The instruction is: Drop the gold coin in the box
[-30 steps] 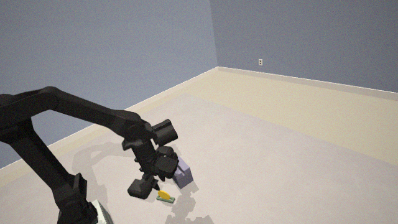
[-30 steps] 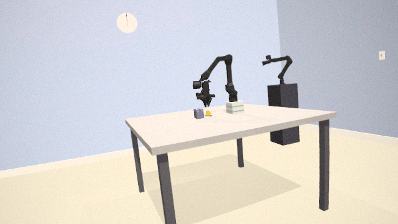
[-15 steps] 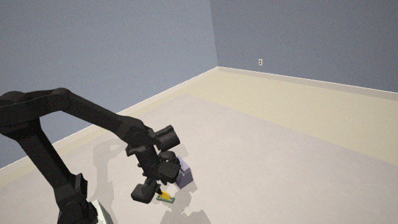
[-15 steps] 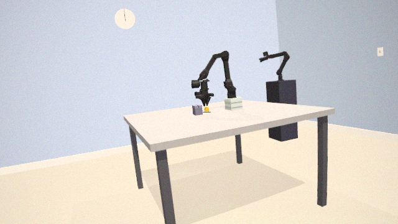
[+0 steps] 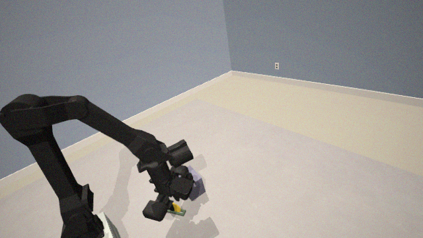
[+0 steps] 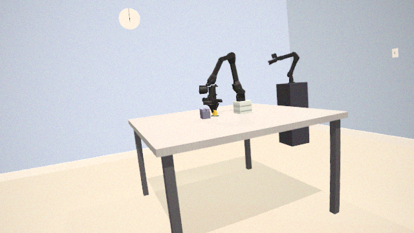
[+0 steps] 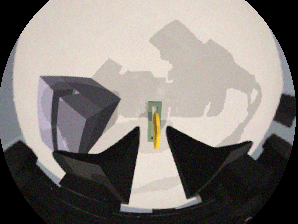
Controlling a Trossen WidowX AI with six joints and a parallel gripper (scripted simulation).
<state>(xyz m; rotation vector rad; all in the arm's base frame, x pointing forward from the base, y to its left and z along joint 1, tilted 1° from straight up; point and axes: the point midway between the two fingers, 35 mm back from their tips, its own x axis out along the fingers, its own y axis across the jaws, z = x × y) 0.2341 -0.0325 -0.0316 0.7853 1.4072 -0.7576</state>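
The gold coin lies 10 mm behind my gripper tip and 10 mm below it.
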